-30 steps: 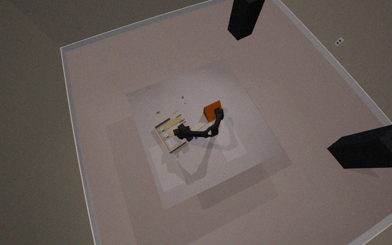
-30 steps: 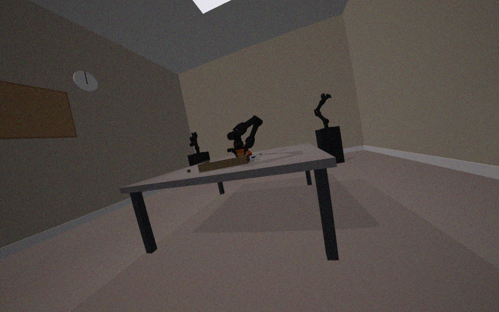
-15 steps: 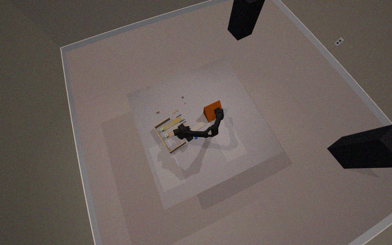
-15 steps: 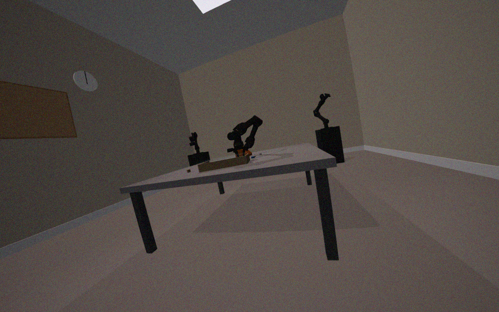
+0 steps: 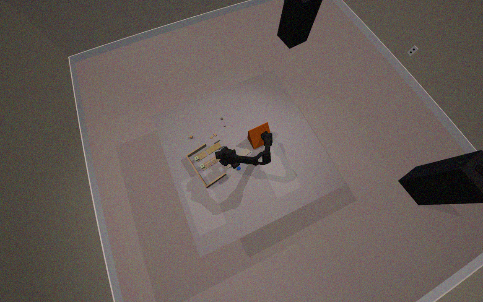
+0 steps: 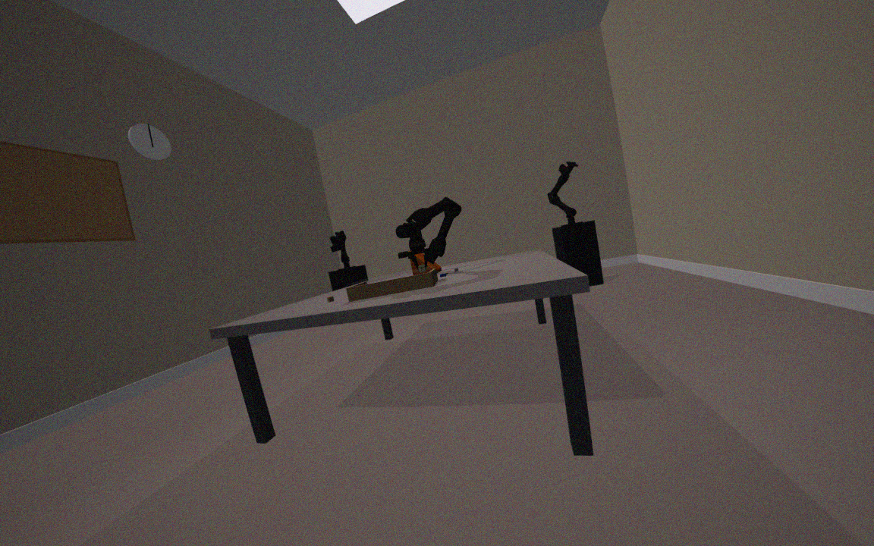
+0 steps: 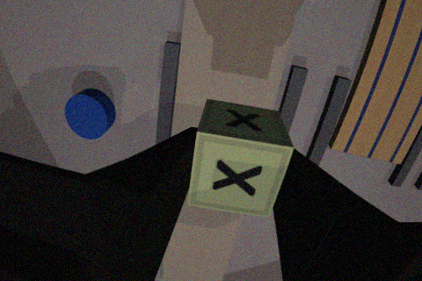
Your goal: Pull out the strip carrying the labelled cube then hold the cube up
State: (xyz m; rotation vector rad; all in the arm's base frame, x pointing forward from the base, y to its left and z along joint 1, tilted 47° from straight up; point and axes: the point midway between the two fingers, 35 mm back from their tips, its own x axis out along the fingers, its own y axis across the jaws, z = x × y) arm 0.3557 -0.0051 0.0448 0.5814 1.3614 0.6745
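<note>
Right now the blue disc is 3 cm behind my gripper tip, 9 cm to the left of it and 4 cm below it.
</note>
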